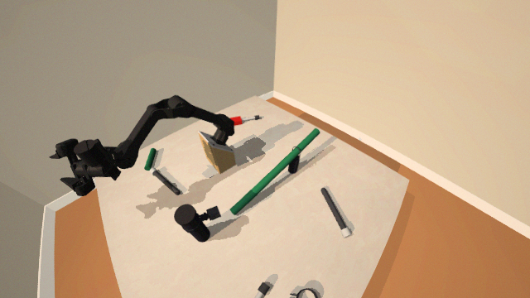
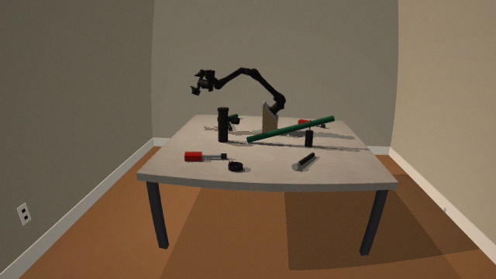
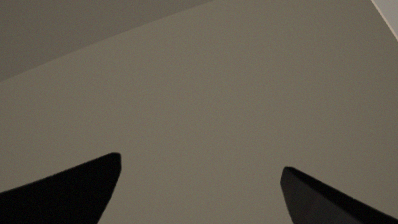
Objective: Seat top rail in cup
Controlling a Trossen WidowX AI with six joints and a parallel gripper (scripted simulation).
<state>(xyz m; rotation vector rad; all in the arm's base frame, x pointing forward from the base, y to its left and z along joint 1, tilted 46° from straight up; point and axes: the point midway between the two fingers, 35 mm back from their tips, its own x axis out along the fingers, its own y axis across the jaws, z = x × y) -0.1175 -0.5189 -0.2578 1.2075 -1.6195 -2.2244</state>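
The black rail-end cup lies 400 mm ahead of my gripper tip, 320 mm to the left of it and 200 mm below it. From my gripper tip the other things lie so: short green tube (320 mm below, 280 mm to the left, 200 mm behind); black ring (800 mm ahead, 350 mm to the left, 330 mm below).
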